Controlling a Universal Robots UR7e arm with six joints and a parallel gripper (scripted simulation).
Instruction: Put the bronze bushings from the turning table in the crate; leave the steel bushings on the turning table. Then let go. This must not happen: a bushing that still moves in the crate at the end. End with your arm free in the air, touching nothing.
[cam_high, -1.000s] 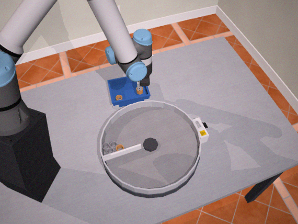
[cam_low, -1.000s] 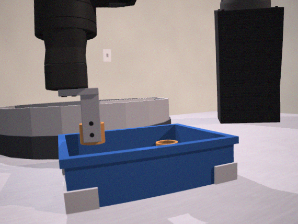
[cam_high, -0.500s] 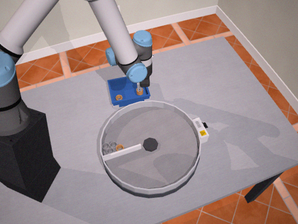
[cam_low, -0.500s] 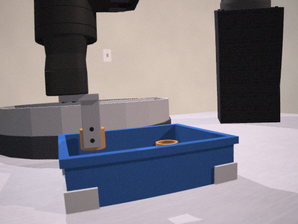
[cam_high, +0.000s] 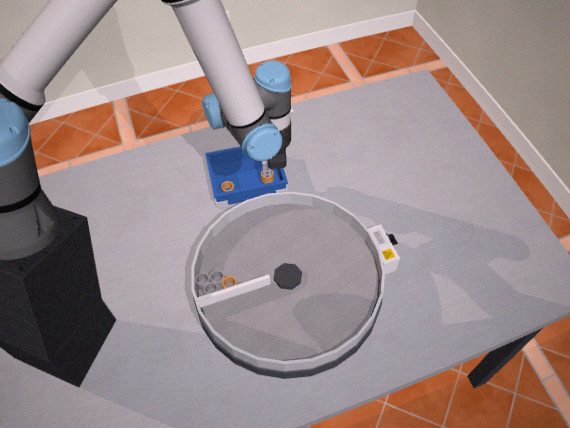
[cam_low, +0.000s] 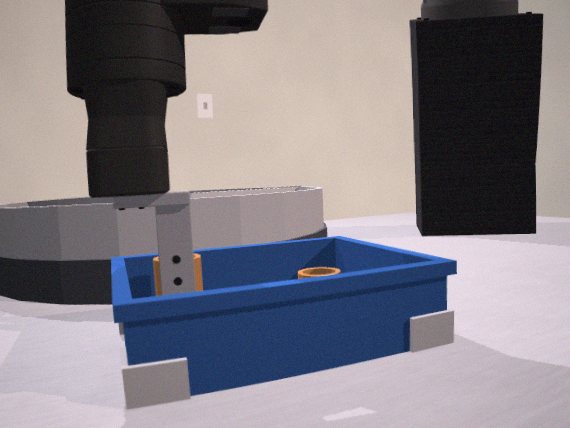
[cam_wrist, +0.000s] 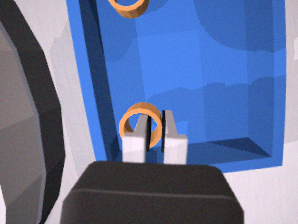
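Right now my hand is 5 cm past the blue crate, 3 cm to the right of it and 2 cm above it. The rest, counted from my hand: turning table: 30 cm to the right, 9 cm behind.
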